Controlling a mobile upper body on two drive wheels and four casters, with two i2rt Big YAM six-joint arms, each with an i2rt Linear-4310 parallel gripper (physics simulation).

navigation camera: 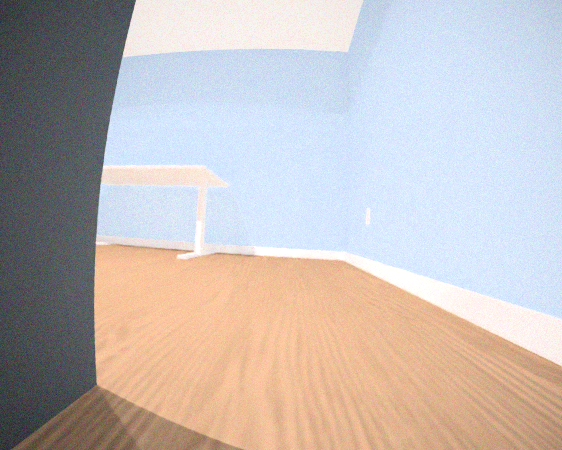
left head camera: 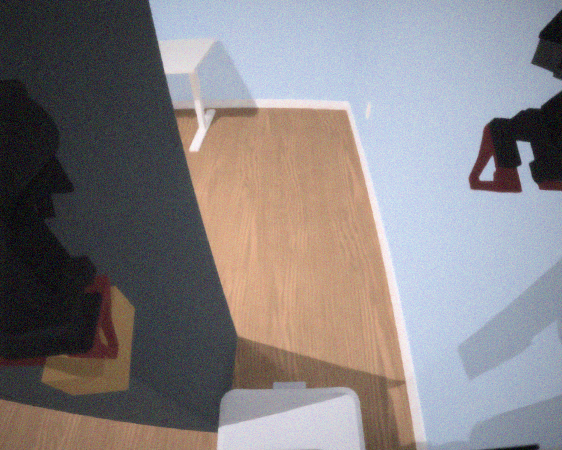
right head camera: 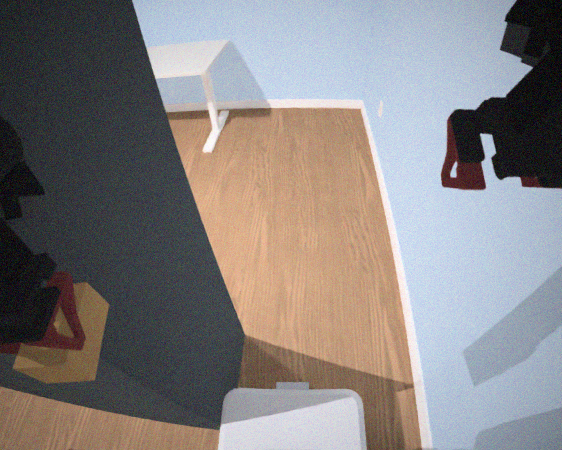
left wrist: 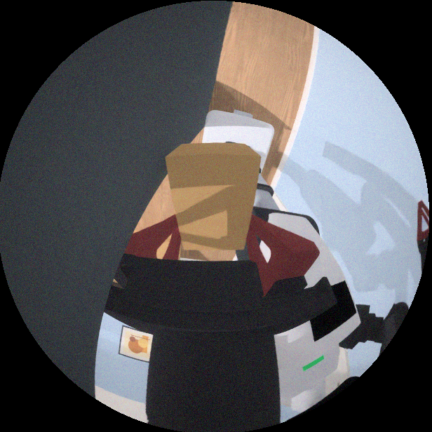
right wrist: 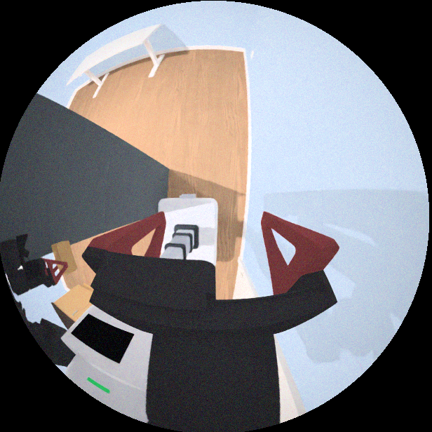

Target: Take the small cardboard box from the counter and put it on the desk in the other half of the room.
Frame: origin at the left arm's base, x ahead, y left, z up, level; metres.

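Seen in the pictures: left gripper, between the fingertips: (left head camera: 86,355) (right head camera: 56,346); right gripper, between the fingertips: (left head camera: 505,183) (right head camera: 483,180).
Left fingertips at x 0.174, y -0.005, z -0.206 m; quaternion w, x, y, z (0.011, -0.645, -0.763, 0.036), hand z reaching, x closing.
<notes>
A point is followed by its place in that frame.
The small cardboard box (left head camera: 124,325) {x 0.212, y -0.029, z -0.218 m} (right head camera: 95,320) {x 0.211, y -0.030, z -0.219 m} (left wrist: 215,167) (right wrist: 63,252) is tan and held off the floor in my left gripper (left head camera: 67,356) {x 0.174, y -0.005, z -0.206 m} (right head camera: 45,345) {x 0.174, y -0.005, z -0.206 m} (left wrist: 213,217), which is shut on it with one red finger at each side. My right gripper (left head camera: 529,187) (right head camera: 504,185) {x 0.333, y -0.449, z -0.136 m} (right wrist: 213,216) is wide open and empty, out by the blue wall. The white desk (left head camera: 185,56) {x 2.482, y 0.506, z -0.696 m} (right head camera: 187,61) {x 2.442, y 0.574, z -0.695 m} (right wrist: 120,45) (navigation camera: 155,176) {x 2.525, y 0.950, z -0.720 m} stands against the far wall. The dark partition hides part of the desk in the head views and the navigation view. The counter cannot be made out.
A tall dark partition (left head camera: 150,200) {x 0.463, y 0.031, z -0.284 m} (right head camera: 135,175) {x 0.484, y 0.030, z -0.242 m} (left wrist: 100,150) (right wrist: 90,160) (navigation camera: 50,200) {x 0.586, y 0.025, z -1.162 m} stands close on the left, near the box. A blue wall (left head camera: 450,225) {x 0.772, y -0.812, z -0.717 m} (right head camera: 460,250) {x 0.692, y -0.809, z -0.755 m} (navigation camera: 475,175) {x 1.032, y -0.824, z -0.970 m} runs along the right. Wooden floor lies between them. Another tan box (right wrist: 75,301) shows at the right wrist view's lower left.
</notes>
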